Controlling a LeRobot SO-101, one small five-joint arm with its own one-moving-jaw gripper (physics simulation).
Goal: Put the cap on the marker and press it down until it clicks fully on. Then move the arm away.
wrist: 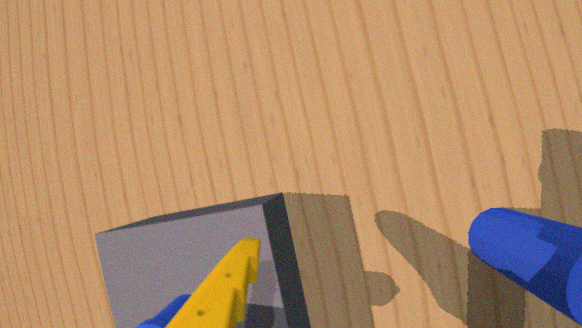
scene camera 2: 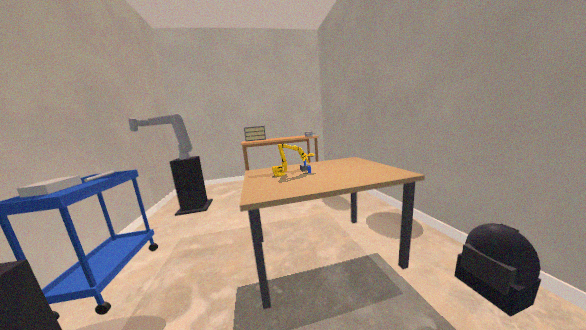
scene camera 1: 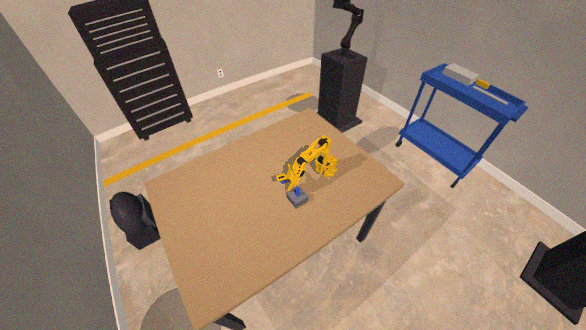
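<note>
A grey block sits on the table and holds the blue marker upright. In the wrist view the jaw partly hides the marker. The blue cap is apart from the marker, beside the block; it is cut off at the right edge of the wrist view. My gripper is wide open and empty, low near the block and cap. One notched yellow jaw shows in the wrist view, over the block; the moving jaw is out of that picture.
The wooden table carries the arm, whose base stands behind the block. A blue cart, a black pedestal with another arm and a dark slatted cabinet stand off the table.
</note>
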